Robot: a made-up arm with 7 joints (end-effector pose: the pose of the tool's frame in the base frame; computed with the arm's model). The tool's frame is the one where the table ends.
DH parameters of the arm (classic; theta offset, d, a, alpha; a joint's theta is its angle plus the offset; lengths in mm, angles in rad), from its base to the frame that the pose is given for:
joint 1: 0 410.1 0 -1.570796
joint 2: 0 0 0 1.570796
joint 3: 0 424 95.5 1.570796
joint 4: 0 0 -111.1 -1.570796
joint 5: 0 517.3 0 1.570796
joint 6: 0 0 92.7 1.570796
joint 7: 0 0 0 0
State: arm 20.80 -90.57 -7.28 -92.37 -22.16 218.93 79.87
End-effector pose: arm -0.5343 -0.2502 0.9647 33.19 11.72 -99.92
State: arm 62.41 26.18 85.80 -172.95 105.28 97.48 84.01
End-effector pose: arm -0.2653 0.0877 0.2458 71.01 3.34 -50.10
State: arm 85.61 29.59 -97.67 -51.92 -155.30 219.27 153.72
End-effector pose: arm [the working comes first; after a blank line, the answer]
Working (the frame after each row of the table, in the pose's form):
after joint 1: 0.0000 0.0000 0.4101 -90.00 0.00 85.61
after joint 2: 0.0000 0.0000 0.4101 0.00 29.59 85.61
after joint 3: 0.1095 0.1905 0.7851 60.63 -3.78 -11.07
after joint 4: 0.0457 0.2466 0.8566 -39.76 40.08 -41.37
after joint 5: 0.4566 0.3257 1.1609 106.62 -52.13 170.18
after joint 6: 0.4534 0.3092 1.0697 -104.17 79.57 -100.95

0.4534 0.3092 1.0697 94.28 -53.52 89.55
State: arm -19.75 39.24 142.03 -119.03 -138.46 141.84 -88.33
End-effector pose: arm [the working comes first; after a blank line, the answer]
Working (the frame after each row of the table, in the pose's form):
after joint 1: 0.0000 0.0000 0.4101 -90.00 0.00 -19.75
after joint 2: 0.0000 0.0000 0.4101 0.00 39.24 -19.75
after joint 3: 0.2174 -0.0156 0.7861 116.68 -29.91 115.03
after joint 4: 0.2555 0.0059 0.8882 81.21 66.81 -150.45
after joint 5: -0.0599 0.4148 0.9194 3.82 -25.46 35.99
after joint 6: -0.1480 0.4214 0.8915 70.84 17.51 175.72

-0.1480 0.4214 0.8915 -41.25 65.40 47.72
